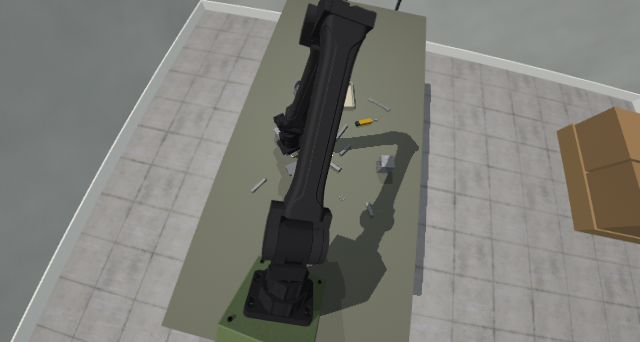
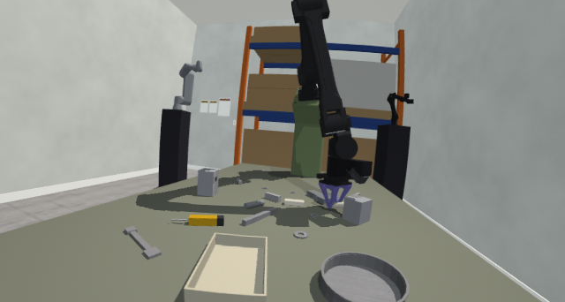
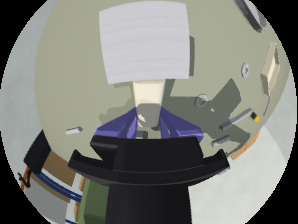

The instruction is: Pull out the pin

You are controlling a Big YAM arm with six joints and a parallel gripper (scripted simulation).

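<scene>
My gripper is now 12 cm to the left of the cream piece, 3 cm past it and 1 cm above it. Round my hand: cream tray 30 cm ahead, 23 cm to the right, 1 cm below; then round grey dish 33 cm ahead, 4 cm to the right; then cream pin 1 cm to the left, 1 cm ahead.
</scene>
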